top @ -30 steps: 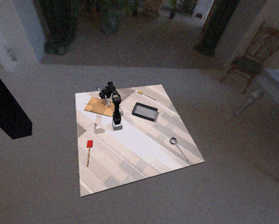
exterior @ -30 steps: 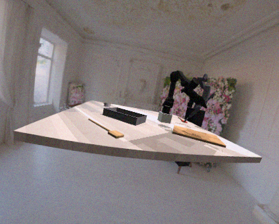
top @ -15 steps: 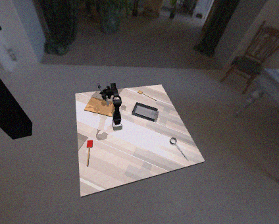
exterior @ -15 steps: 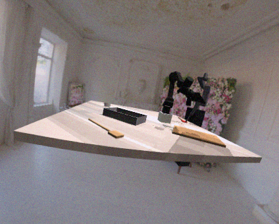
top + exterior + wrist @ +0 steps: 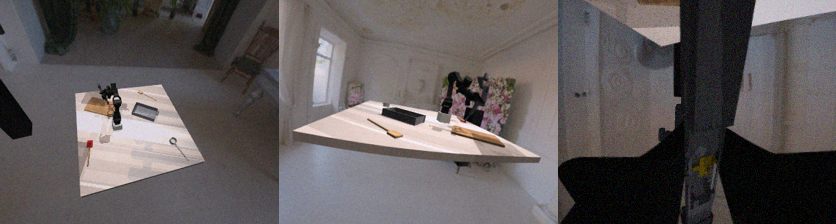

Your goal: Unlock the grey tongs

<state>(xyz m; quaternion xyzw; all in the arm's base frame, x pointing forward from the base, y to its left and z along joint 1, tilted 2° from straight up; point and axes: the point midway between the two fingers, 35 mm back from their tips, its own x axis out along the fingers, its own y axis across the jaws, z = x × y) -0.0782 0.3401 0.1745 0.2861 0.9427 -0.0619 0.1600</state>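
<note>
Now: gripper tip 240 mm above the wooden board. Also, from my gripper tip: grey roasting tin (510 mm ahead, 260 mm to the right, 220 mm below).
</note>
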